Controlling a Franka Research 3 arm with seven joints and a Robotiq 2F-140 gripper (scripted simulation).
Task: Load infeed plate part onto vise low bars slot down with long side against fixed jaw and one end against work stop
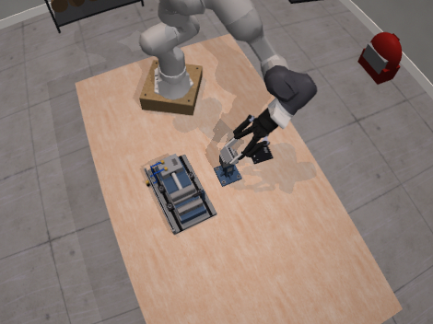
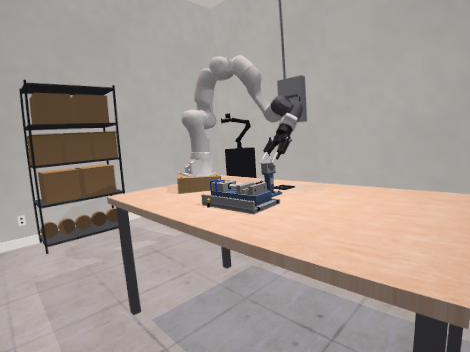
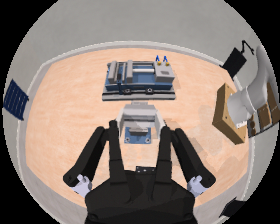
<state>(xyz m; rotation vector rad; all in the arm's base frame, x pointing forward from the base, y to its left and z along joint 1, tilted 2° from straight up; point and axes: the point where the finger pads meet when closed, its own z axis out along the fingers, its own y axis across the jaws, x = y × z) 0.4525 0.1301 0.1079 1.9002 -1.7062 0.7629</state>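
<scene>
Now: hand 10 mm to the left of the part and 10 mm above it. Also, from my hand: vise 30 mm ahead, 230 mm to the right, 140 mm below; then black infeed plate 50 mm behind, 150 mm to the left, 170 mm below.
</scene>
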